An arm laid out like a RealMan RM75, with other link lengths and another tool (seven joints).
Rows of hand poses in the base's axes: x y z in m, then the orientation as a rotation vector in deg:
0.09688, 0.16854, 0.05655, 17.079, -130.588, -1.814
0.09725, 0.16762, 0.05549, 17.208, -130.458, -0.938
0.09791, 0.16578, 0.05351, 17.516, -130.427, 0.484
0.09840, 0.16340, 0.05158, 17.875, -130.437, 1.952
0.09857, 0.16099, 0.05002, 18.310, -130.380, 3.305
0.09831, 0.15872, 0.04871, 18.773, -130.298, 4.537
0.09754, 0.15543, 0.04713, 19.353, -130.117, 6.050
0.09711, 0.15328, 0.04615, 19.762, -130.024, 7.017
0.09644, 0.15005, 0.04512, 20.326, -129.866, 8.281
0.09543, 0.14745, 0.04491, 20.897, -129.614, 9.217
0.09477, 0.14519, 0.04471, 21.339, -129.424, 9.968
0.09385, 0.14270, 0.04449, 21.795, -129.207, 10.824
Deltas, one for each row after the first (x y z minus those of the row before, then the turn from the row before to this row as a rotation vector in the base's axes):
0.00037, -0.00092, -0.00106, -0.597, 0.040, 0.391
0.00066, -0.00184, -0.00198, -0.920, -0.131, 0.687
0.00049, -0.00238, -0.00193, -0.930, -0.192, 0.735
0.00017, -0.00241, -0.00156, -0.827, -0.130, 0.758
-0.00026, -0.00227, -0.00131, -0.733, -0.103, 0.741
-0.00077, -0.00329, -0.00158, -0.904, -0.060, 0.925
-0.00043, -0.00215, -0.00098, -0.561, -0.070, 0.617
-0.00067, -0.00323, -0.00103, -0.727, -0.067, 0.831
-0.00101, -0.00260, -0.00021, -0.505, 0.068, 0.736
-0.00066, -0.00226, -0.00020, -0.408, 0.039, 0.579
-0.00092, -0.00249, -0.00022, -0.481, 0.042, 0.626

